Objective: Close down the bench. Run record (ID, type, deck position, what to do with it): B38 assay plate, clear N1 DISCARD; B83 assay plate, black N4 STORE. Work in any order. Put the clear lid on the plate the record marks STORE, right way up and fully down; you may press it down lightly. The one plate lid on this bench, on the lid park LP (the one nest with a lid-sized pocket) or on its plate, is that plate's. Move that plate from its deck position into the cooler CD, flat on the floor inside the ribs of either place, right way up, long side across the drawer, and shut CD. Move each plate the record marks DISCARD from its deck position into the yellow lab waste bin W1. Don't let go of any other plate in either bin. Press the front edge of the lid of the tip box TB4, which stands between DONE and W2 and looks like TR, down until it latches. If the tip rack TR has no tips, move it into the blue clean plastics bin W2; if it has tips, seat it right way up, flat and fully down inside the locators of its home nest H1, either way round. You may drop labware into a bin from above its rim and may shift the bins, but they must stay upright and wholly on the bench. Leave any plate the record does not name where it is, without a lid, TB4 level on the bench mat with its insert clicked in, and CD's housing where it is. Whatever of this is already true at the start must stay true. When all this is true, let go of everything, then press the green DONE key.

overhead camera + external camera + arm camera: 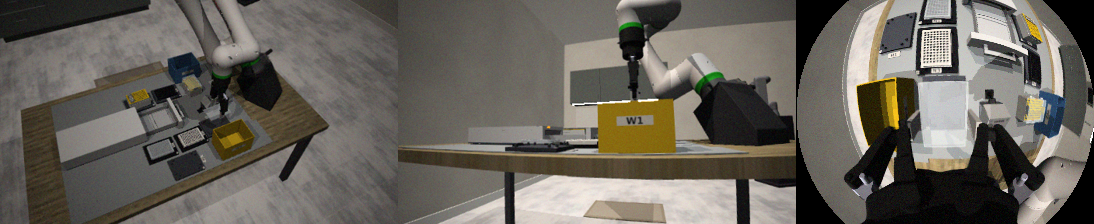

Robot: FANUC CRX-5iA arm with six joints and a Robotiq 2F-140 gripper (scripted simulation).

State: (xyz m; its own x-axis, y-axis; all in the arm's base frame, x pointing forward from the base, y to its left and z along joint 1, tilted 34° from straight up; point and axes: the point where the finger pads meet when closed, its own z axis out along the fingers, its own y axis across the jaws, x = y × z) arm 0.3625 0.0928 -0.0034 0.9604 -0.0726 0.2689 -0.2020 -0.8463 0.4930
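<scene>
Now: the black plate 390 mm to the right of my hand, 130 mm below it and 80 mm ahead of it. Round my hand: yellow bin W1: 160 mm to the left, 110 mm below, 30 mm ahead; clear lid: 20 mm below; DONE key block: 130 mm to the right, 100 mm below, 70 mm behind.
</scene>
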